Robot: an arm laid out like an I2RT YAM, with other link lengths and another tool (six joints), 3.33 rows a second.
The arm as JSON. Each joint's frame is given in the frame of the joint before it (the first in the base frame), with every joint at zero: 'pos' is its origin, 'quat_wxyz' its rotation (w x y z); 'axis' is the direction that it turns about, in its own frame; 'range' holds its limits. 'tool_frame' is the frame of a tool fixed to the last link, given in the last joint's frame.
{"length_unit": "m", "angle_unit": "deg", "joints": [
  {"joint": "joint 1", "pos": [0.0, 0.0, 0.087], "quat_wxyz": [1.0, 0.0, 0.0, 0.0], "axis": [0.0, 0.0, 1.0], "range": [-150.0, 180.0]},
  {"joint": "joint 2", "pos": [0.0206, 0.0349, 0.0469], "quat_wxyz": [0.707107, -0.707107, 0.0, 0.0], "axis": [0.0, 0.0, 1.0], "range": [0.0, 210.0]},
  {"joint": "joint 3", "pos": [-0.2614, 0.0, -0.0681], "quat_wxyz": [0.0, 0.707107, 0.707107, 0.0], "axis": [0.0, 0.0, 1.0], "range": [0.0, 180.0]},
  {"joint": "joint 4", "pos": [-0.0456, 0.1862, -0.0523], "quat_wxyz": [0.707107, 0.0, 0.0, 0.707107], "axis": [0.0, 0.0, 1.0], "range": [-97.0, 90.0]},
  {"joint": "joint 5", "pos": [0.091, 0.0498, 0.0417], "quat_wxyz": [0.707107, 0.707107, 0.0, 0.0], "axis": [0.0, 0.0, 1.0], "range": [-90.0, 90.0]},
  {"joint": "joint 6", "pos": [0.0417, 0.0, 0.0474], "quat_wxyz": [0.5, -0.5, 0.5, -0.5], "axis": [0.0, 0.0, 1.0], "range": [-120.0, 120.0]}
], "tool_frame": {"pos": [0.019, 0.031, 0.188], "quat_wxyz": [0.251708, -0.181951, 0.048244, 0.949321]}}
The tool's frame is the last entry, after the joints.
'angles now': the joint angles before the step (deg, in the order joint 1, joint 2, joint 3, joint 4, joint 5, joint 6). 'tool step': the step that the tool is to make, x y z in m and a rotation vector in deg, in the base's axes. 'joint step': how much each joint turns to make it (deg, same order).
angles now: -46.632, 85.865, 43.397, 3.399, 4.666, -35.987
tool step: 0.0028, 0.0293, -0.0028, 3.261, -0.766, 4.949
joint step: -0.146, -3.025, -1.165, -3.674, -5.699, -1.132
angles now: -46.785, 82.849, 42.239, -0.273, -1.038, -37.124
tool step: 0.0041, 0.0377, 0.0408, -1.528, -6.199, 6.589
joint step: -0.109, -10.267, -2.611, -2.410, -7.409, -1.421
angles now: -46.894, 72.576, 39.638, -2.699, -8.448, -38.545
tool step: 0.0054, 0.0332, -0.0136, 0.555, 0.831, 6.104
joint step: 2.324, -1.761, -3.621, 0.461, -2.922, -2.443
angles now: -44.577, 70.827, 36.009, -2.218, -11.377, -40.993
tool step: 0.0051, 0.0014, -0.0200, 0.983, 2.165, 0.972
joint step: 0.984, 3.892, -0.727, 2.258, 0.504, -0.633
